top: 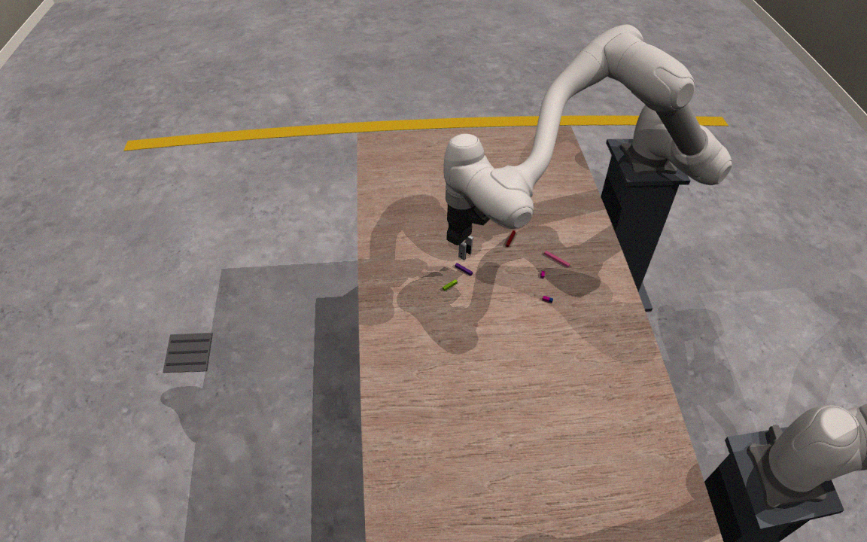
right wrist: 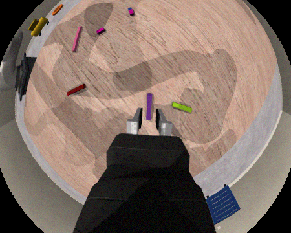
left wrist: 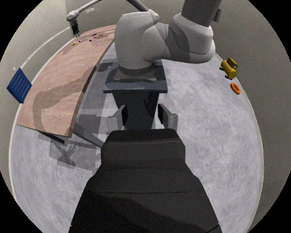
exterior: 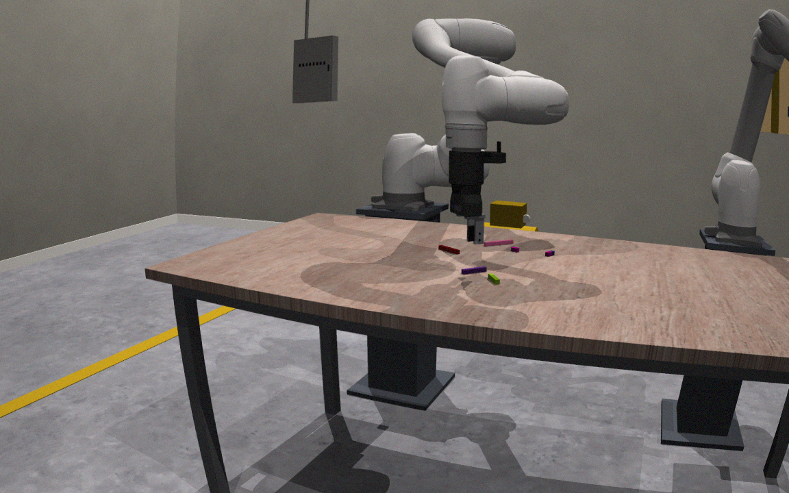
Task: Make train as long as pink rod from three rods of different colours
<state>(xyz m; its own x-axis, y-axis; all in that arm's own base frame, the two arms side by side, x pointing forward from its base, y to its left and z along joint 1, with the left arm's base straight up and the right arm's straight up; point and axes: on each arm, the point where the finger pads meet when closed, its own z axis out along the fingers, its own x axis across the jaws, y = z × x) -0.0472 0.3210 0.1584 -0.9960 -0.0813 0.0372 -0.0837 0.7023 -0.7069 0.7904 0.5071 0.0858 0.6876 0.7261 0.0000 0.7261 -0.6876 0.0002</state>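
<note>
Right now the purple rod is 8 cm below my right hand. The rest, counted from my right hand: red rod (16 cm behind, 12 cm to the right, 8 cm below); blue rod (25 cm behind, 14 cm to the left, 8 cm below); lime rod (5 cm ahead, 6 cm to the left, 8 cm below).
</note>
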